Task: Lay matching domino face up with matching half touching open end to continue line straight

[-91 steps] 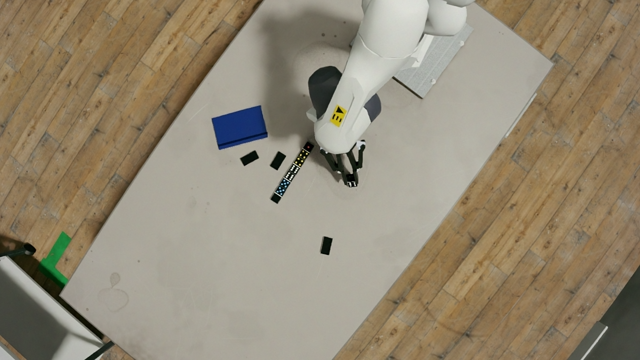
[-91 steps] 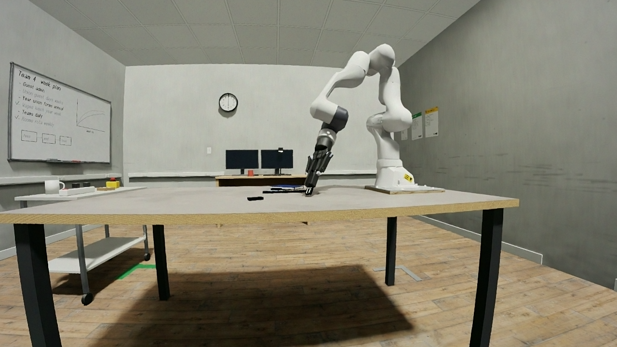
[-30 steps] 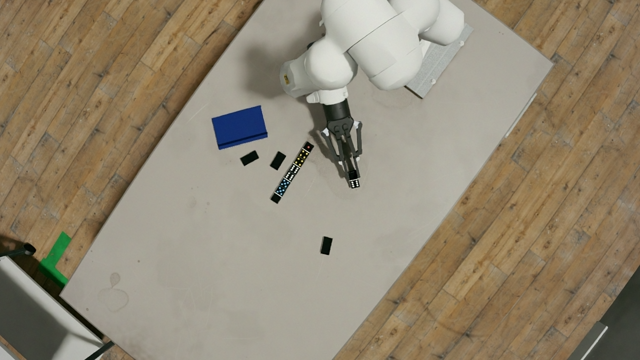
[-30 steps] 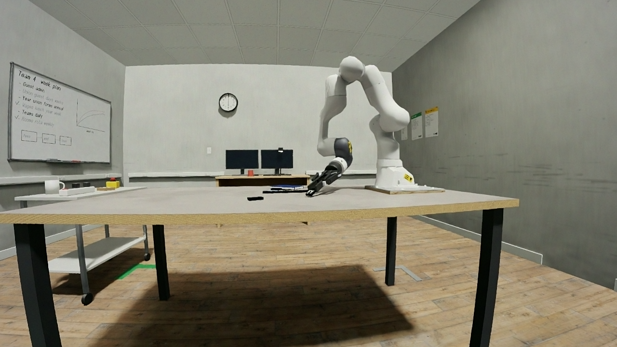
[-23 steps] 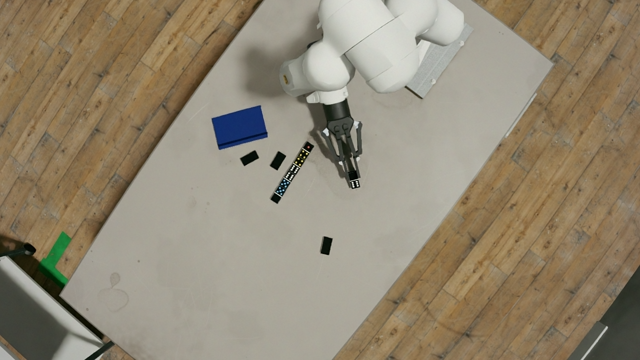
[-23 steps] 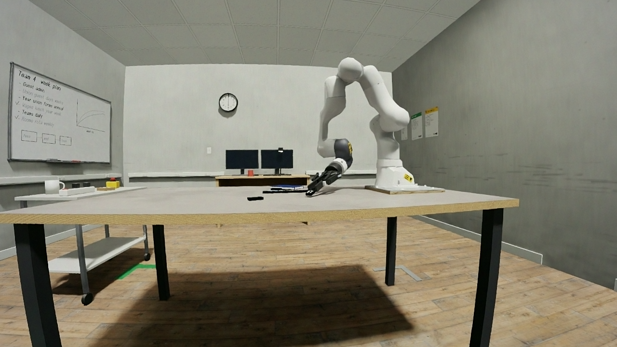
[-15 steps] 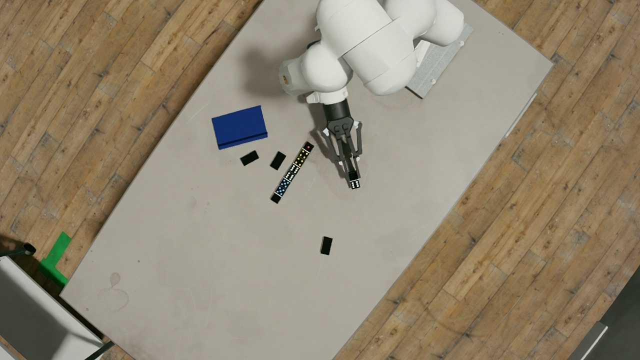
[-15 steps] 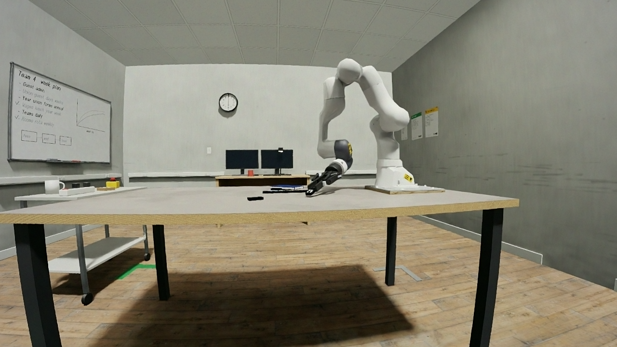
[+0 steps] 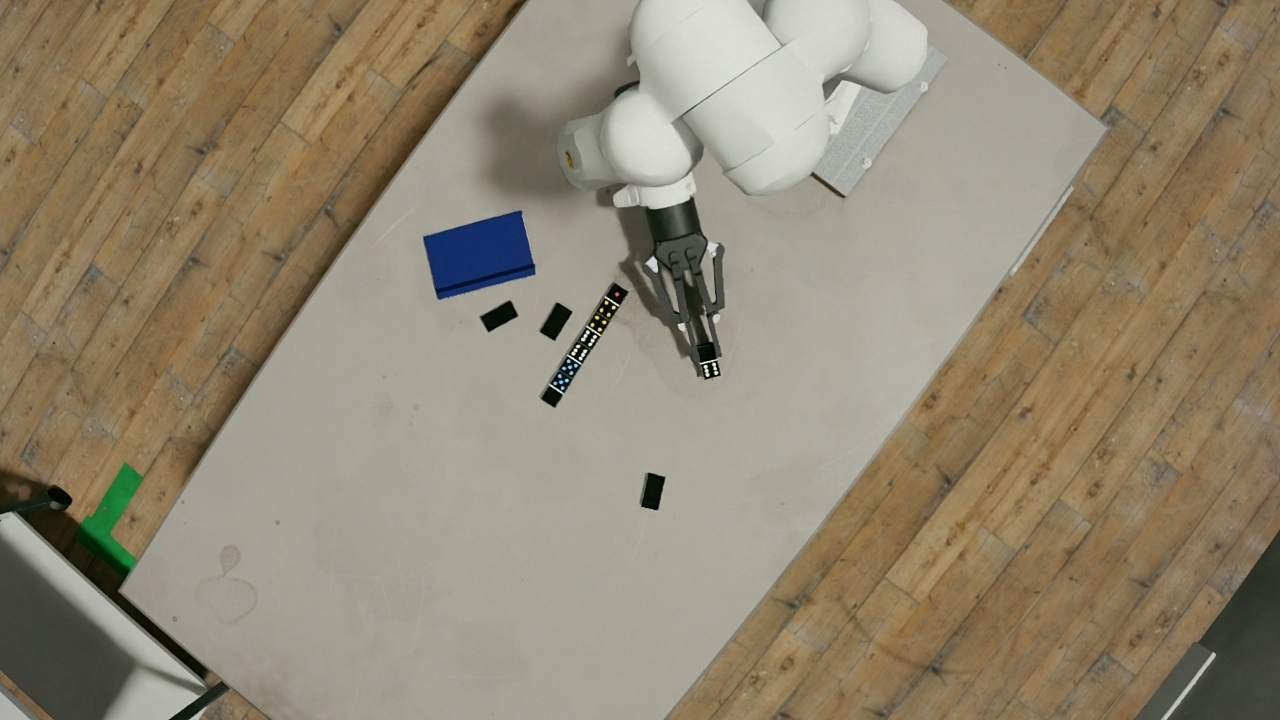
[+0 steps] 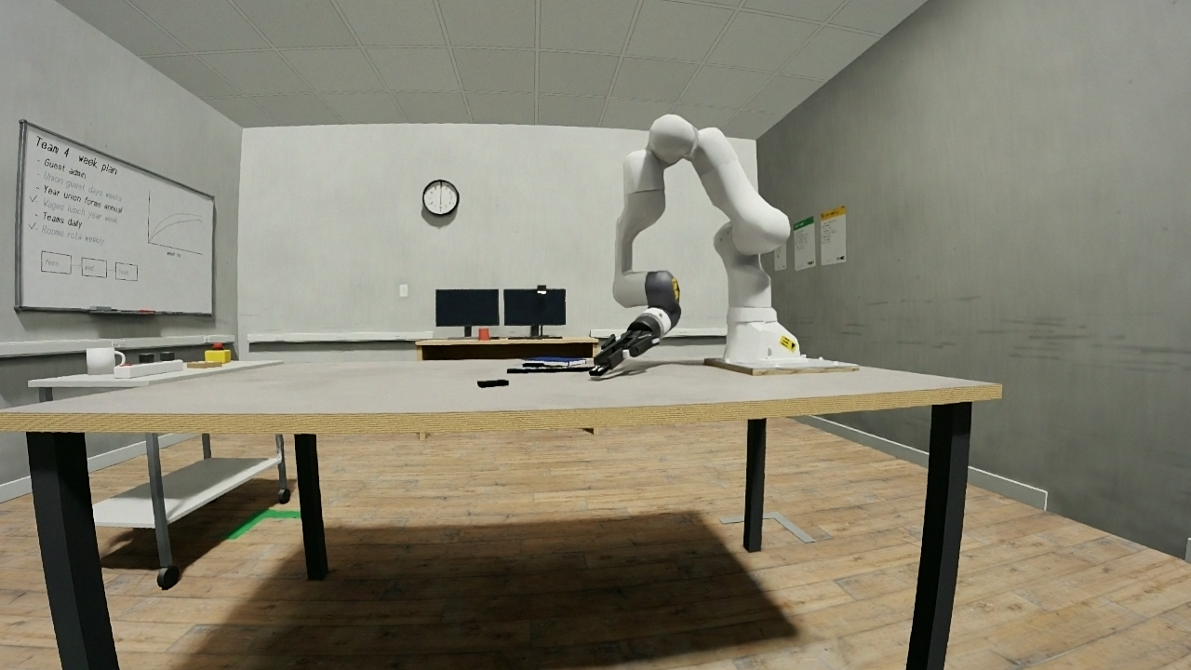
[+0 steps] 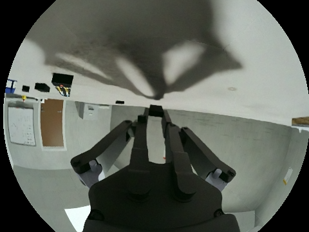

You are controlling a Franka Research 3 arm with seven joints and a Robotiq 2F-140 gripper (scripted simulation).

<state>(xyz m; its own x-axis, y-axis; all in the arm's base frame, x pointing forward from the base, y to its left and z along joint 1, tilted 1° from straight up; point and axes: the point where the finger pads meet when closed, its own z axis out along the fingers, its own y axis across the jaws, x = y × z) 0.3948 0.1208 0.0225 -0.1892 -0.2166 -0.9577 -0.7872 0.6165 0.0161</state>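
Right now my hand is 20 mm short of the domino, 30 mm to the right of it and 20 mm above it. Also, from my hand: blue book 110 mm ahead, 370 mm to the right, 40 mm below.
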